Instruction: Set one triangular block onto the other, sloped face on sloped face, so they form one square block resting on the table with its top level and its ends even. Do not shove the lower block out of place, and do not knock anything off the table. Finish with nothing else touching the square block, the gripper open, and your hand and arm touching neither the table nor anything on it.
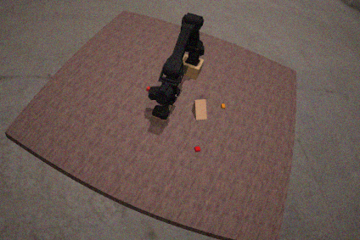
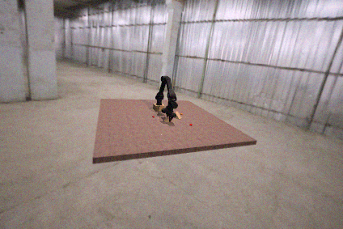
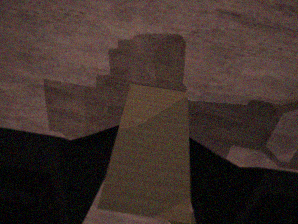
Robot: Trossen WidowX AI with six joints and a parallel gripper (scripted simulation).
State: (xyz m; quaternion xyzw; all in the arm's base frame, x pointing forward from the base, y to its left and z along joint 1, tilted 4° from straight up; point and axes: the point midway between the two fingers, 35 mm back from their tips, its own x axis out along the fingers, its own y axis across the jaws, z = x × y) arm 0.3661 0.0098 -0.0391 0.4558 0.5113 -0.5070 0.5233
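Right now my gripper tip is 1 cm below the tan triangular block. Also, from my gripper tip: orange cube: 22 cm to the left, 21 cm behind; then small red piece: 13 cm to the right, 11 cm behind.
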